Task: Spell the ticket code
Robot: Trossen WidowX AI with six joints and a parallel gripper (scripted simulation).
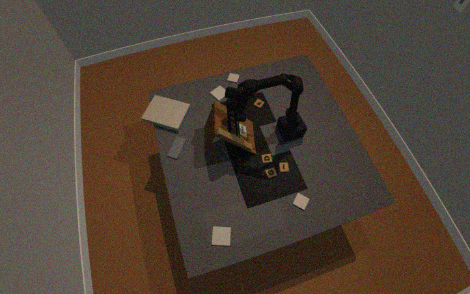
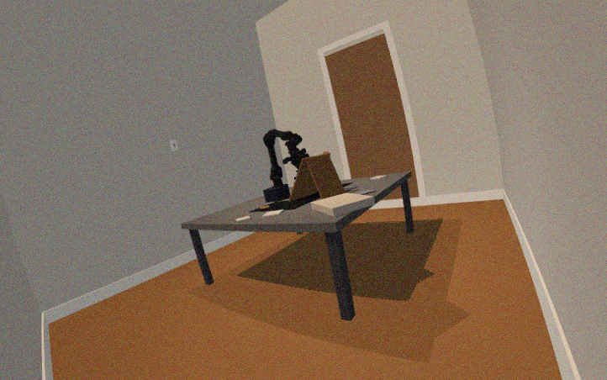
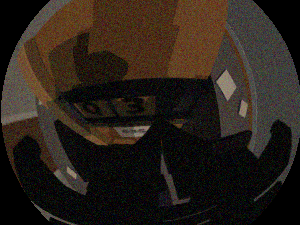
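The white ticket is 10 cm below my gripper tip, 6 cm to the left of it and 3 cm behind it. The rest, counted from my gripper tip: black mat: 19 cm below, 13 cm to the left, 13 cm behind; then grey slab: 40 cm ahead, 19 cm below, 1 cm to the right; then letter tile: 24 cm behind, 19 cm below, 16 cm to the right.
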